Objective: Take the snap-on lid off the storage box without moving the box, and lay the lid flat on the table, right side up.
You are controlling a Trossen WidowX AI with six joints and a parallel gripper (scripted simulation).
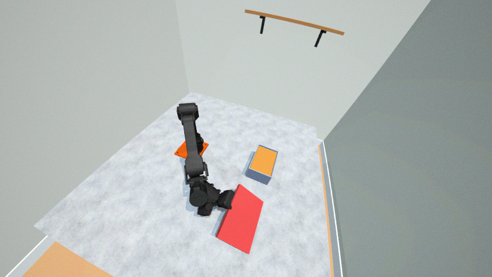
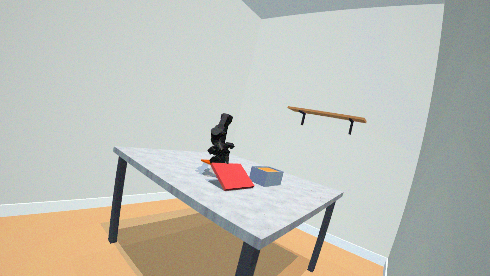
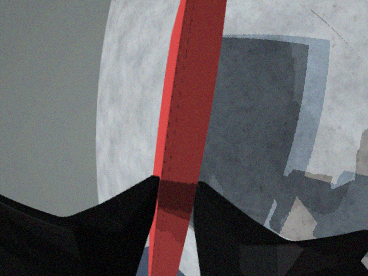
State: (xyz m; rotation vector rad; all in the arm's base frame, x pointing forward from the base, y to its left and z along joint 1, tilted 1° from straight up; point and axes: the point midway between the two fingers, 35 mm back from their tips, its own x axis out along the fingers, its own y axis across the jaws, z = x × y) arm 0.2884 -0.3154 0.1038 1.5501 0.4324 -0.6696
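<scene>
Right now the red lid is 7 cm ahead of my gripper tip, 1 cm to the right of it and 4 cm below it. From my gripper tip the other things lie so: storage box 12 cm ahead, 31 cm to the left, 5 cm below.
</scene>
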